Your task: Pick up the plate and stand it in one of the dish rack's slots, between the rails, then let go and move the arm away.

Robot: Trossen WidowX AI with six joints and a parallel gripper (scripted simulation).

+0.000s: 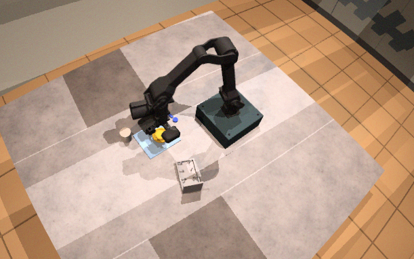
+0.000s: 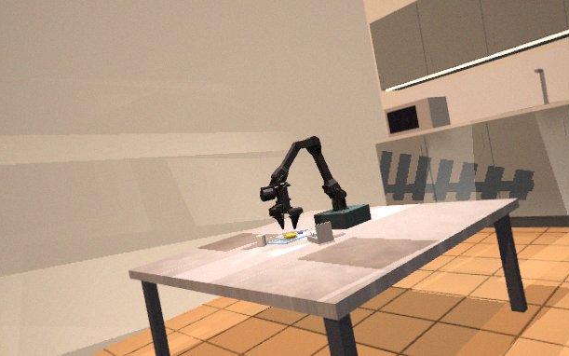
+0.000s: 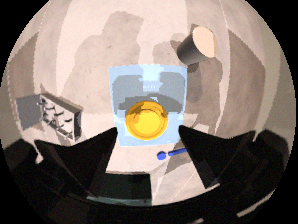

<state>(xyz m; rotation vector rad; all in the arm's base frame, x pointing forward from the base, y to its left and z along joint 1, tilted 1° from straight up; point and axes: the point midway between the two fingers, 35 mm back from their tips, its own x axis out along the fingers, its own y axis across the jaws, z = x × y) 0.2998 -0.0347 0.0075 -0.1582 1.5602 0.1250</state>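
Now: gripper tip 30 mm above the plate. Also, from my gripper tip: light blue mat 10 mm ahead, 40 mm below; then dish rack 30 mm behind, 200 mm to the left, 20 mm below; then cream cup 130 mm ahead, 50 mm to the right, 20 mm below.
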